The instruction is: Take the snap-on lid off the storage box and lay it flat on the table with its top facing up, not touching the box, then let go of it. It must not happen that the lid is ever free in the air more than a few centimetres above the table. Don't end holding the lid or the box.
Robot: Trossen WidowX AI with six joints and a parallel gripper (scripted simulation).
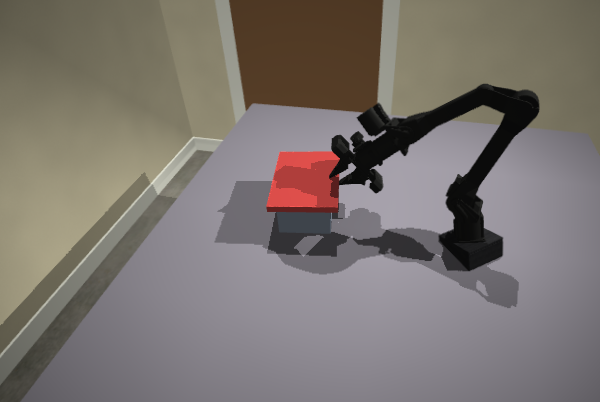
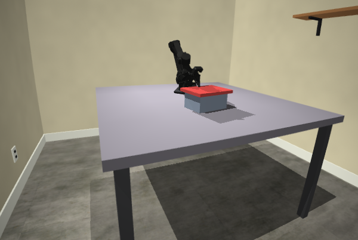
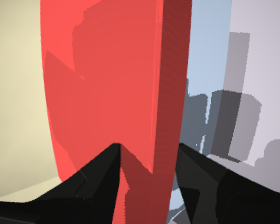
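Right now the lid is 100 mm ahead of my hand, 10 mm to the left of it and 20 mm below it. Round my hand: storage box: 100 mm ahead, 10 mm to the left, 70 mm below.
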